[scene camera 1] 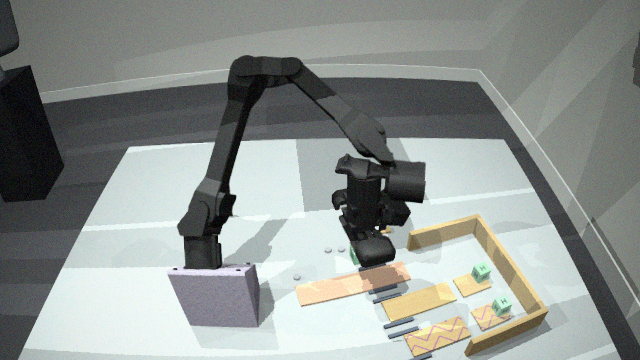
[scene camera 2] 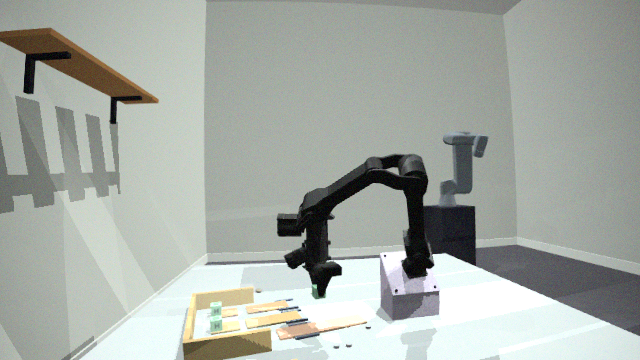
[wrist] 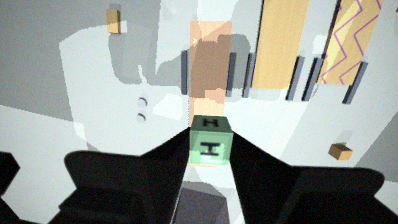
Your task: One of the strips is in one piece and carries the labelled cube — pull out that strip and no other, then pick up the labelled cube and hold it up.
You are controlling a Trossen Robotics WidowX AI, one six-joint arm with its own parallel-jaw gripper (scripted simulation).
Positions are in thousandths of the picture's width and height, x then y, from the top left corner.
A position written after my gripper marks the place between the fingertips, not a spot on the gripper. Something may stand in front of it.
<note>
My gripper (scene camera 1: 562,712) holds a green labelled cube. I also see a salmon strip (scene camera 1: 501,810).
The salmon strip is seen too in the wrist view (wrist: 526,185). My gripper also shows in scene camera 2 (scene camera 2: 498,818) and in the wrist view (wrist: 526,592).
</note>
